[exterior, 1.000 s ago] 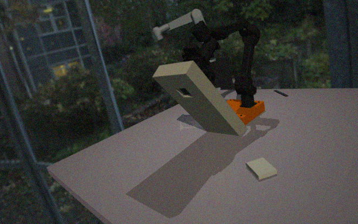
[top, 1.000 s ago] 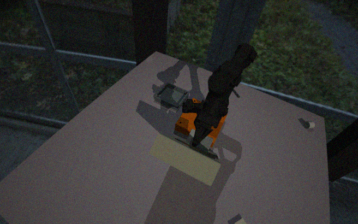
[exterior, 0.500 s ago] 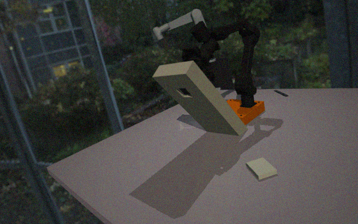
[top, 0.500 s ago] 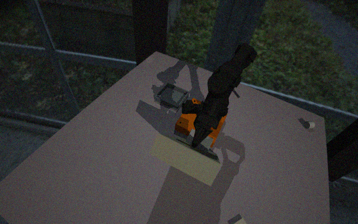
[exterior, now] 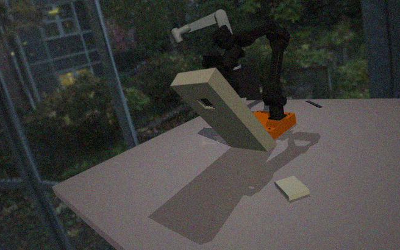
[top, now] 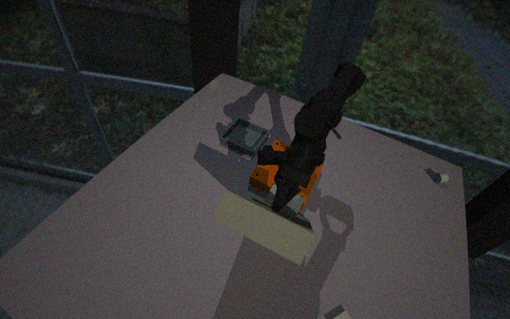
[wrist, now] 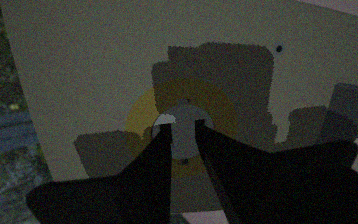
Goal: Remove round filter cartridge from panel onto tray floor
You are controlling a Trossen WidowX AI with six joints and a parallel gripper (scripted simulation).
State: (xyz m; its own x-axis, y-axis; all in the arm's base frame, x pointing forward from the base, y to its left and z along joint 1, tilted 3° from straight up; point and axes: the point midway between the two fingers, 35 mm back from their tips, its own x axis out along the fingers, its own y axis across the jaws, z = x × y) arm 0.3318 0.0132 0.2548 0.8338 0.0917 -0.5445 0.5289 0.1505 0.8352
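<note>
Right now my gripper tip is 1 cm short of the round filter cartridge and 1 cm above it. The rest, counted from my gripper tip: tray 40 cm behind, 31 cm to the right, 26 cm below.
</note>
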